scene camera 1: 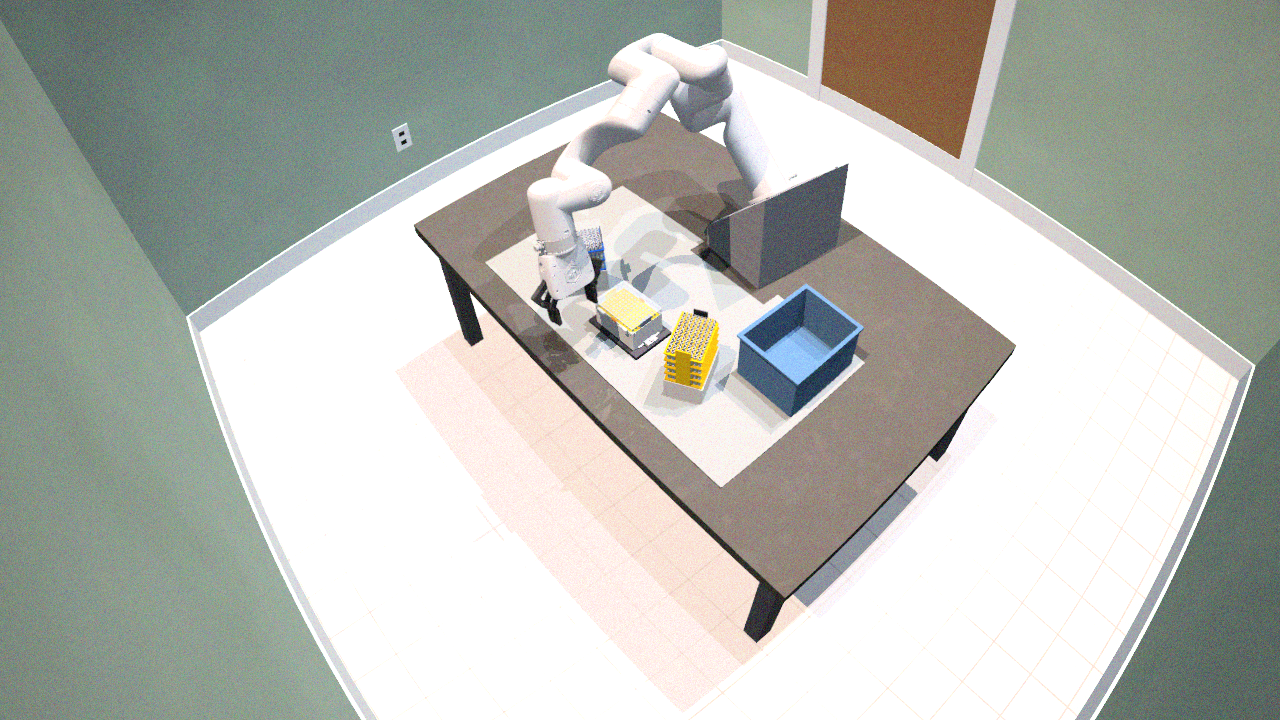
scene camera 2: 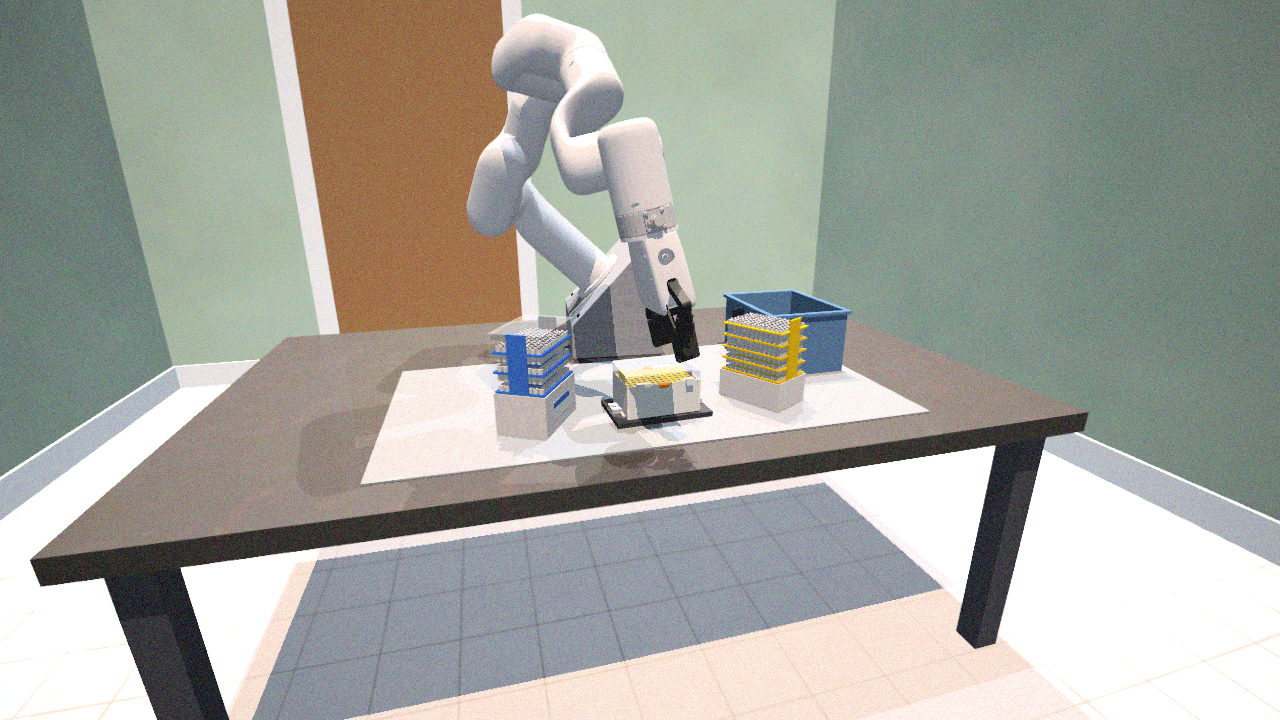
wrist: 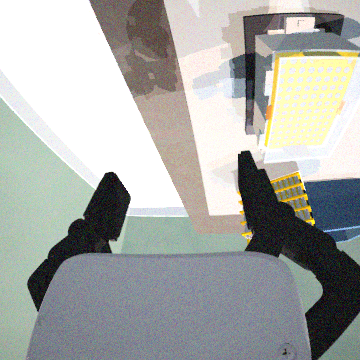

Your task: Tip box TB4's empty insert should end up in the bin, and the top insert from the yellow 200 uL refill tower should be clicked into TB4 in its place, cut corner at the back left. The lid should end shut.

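The tip box (scene camera 1: 619,330) (scene camera 2: 656,405) is pale grey, and its label is not readable. Its yellow insert (scene camera 1: 629,307) (scene camera 2: 660,379) (wrist: 310,100) shows through the clear lid, which looks shut. The holes look empty in the wrist view. The yellow refill tower (scene camera 1: 690,353) (scene camera 2: 760,350) (wrist: 296,192) holds several stacked inserts; my right finger partly hides it in the wrist view. The blue bin (scene camera 1: 767,371) (scene camera 2: 827,344) (wrist: 335,200) stands beyond the tower. My gripper (scene camera 1: 573,308) (scene camera 2: 674,347) (wrist: 176,176) is open and empty, above and beside the tip box, touching nothing.
The box sits on a black base plate (scene camera 1: 634,351) (wrist: 248,100). A blue tower (scene camera 1: 595,243) (scene camera 2: 516,365) stands on the box's other side, partly behind my gripper in scene camera 1. A grey upright panel (scene camera 1: 801,232) stands near the arm's base. A pale mat (scene camera 1: 716,447) (scene camera 2: 429,447) lies under these objects.
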